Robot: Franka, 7 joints.
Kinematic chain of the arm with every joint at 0, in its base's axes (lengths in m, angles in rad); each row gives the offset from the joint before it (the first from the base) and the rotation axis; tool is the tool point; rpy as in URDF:
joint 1: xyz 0 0 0.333 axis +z
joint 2: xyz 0 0 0 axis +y
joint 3: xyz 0 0 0.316 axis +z
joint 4: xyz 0.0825 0 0 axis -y
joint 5: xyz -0.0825 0 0.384 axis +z
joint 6: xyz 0 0 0 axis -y
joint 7: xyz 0.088 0 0 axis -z
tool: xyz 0 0 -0.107 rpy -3.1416 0 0
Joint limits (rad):
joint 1: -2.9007..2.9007
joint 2: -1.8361..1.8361
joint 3: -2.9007..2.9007
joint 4: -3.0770..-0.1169
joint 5: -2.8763..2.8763
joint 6: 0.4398..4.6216
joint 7: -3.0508..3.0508
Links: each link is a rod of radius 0.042 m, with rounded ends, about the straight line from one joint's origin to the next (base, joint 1, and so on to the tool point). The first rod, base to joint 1, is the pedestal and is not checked.
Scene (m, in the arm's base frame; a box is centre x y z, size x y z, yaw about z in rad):
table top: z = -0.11
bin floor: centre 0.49 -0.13 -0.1 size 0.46 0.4 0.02 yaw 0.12
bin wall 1: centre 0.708 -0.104 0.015 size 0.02 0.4 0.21 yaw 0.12
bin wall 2: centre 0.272 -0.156 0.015 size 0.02 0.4 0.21 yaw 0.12
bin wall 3: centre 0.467 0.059 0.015 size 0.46 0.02 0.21 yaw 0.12
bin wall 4: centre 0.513 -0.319 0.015 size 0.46 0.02 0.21 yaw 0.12
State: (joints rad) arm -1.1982 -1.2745 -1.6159 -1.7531 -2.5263 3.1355 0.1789
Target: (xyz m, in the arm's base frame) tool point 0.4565 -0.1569 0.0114
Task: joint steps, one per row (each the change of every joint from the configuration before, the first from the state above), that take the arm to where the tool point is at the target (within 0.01 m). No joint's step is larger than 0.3 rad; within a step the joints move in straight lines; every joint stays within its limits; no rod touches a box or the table.
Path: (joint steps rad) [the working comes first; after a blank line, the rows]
Joints at the target: -0.1875 0.8543 -0.2103 -1.9710 -2.3787 2.9854 0.1789
Straight joint move there: touches bin wall 4.

1: 0.1654 0.2645 0.2277 -0.0702 0.0155 0.0129 0.0000
2: 0.1654 0.2646 0.2276 -0.0701 0.0156 0.0129 0.0000
3: 0.1654 0.2645 0.2277 -0.0702 0.0155 0.0129 0.0000
4: 0.1654 0.2645 0.2277 -0.0702 0.0155 0.0129 0.0000
5: 0.1654 0.2646 0.2276 -0.0701 0.0156 0.0129 0.0000
6: 0.1654 0.2645 0.2277 -0.0702 0.0155 0.0129 0.0000
7: 0.0092 0.2708 0.0198 0.1015 0.0272 -0.1137 0.0000
8: 0.0091 0.2708 0.0198 0.1016 0.0272 -0.1138 0.0000

